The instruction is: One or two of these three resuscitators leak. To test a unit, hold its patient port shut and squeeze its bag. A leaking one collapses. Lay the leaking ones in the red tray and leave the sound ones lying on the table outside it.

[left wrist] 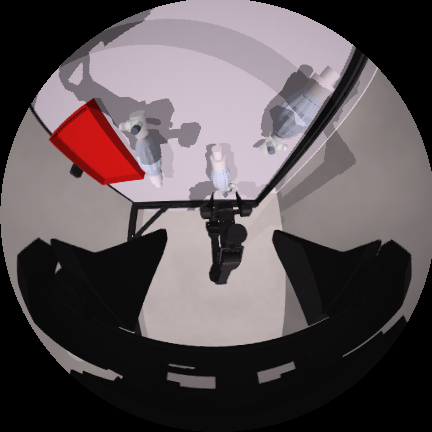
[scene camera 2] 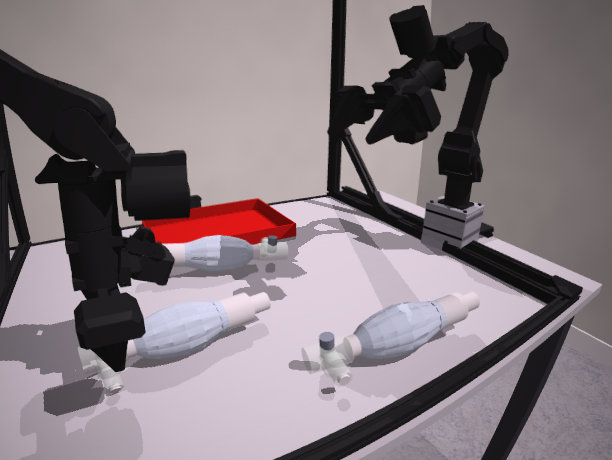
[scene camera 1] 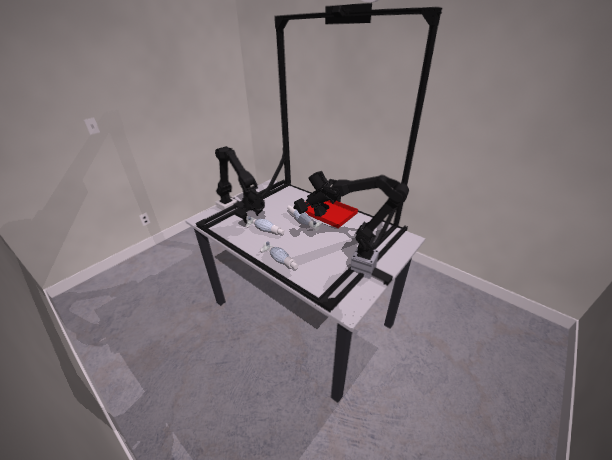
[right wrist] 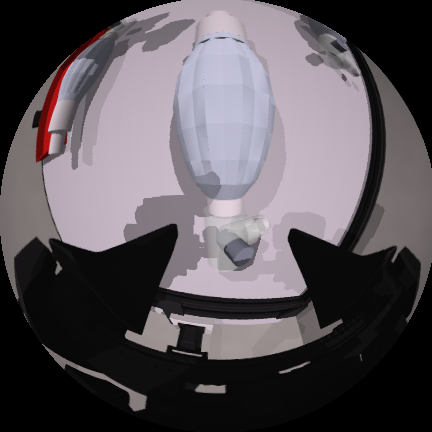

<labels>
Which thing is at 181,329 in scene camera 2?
A resuscitator.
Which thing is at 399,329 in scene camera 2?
A resuscitator.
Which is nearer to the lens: the red tray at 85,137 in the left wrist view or the resuscitator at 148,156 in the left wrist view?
The resuscitator.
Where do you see a resuscitator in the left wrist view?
298,109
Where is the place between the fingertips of my right gripper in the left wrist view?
At 224,191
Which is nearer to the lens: the red tray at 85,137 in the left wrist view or the resuscitator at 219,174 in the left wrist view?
The resuscitator.
</labels>
